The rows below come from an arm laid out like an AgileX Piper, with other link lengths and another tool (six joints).
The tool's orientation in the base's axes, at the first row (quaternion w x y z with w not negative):
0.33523 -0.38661 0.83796 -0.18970
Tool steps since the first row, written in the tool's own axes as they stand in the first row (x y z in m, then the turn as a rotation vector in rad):
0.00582 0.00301 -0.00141 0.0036 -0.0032 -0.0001
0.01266 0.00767 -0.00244 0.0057 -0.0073 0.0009
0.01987 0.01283 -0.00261 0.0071 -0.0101 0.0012
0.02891 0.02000 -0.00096 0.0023 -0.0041 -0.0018
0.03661 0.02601 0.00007 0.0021 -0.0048 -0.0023
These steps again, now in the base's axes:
-0.00534 -0.00253 -0.00316 -0.0001 -0.0048 0.0004
-0.01175 -0.00484 -0.00797 0.0017 -0.0091 0.0012
-0.01799 -0.00718 -0.01382 0.0027 -0.0119 0.0020
-0.02487 -0.00977 -0.02287 -0.0002 -0.0043 0.0027
-0.03093 -0.01202 -0.03026 -0.0001 -0.0045 0.0035

